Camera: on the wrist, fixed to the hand. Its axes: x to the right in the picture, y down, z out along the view.
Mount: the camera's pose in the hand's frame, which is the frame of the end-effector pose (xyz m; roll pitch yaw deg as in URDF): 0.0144 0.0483 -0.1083 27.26 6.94 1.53
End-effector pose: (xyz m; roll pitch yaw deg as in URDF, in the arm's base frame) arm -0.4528 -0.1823 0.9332 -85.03 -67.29 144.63
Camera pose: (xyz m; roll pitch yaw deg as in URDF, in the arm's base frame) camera -0.4406 -0.0638 0.9243 -43.43 -64.31 128.82
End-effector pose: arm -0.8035 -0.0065 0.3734 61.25 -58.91 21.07
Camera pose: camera -0.8313 0.1095 0.3807 77.98 -56.28 33.41
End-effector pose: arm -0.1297 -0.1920 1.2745 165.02 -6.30 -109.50
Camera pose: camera -0.1478 -0.1871 1.3925 -167.87 -13.40 -109.17
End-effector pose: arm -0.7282 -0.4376 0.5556 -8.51 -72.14 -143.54
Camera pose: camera -0.8004 -0.5304 0.5343 17.60 -65.05 -142.41
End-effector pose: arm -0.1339 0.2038 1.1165 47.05 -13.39 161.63
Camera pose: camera -0.1910 0.1046 1.0824 72.97 -9.71 167.83
